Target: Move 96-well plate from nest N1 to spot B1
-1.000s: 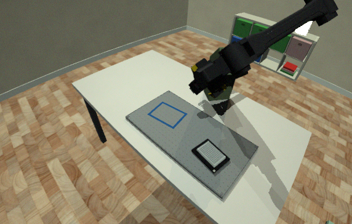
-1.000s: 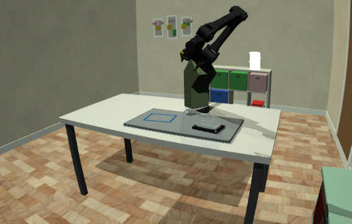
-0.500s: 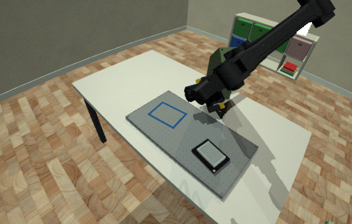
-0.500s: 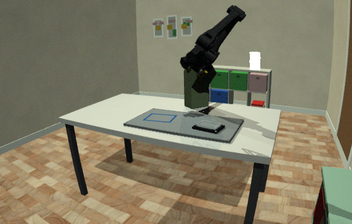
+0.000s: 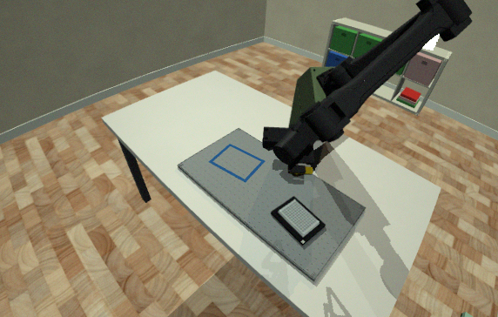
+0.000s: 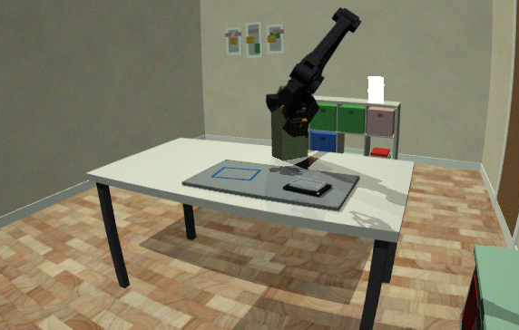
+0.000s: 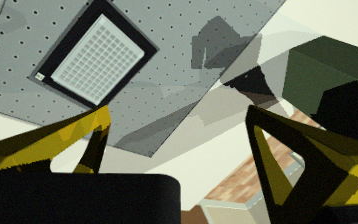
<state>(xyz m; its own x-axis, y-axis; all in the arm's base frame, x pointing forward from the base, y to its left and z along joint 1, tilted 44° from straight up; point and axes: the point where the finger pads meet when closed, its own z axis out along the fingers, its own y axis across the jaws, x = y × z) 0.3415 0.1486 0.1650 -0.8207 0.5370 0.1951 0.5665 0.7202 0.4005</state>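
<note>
The 96-well plate lies 230 mm below my hand, 70 mm to the left of it and 10 mm behind it. From my hand the other things lie so: black plate nest (240 mm below, 70 mm to the left, 10 mm behind).
</note>
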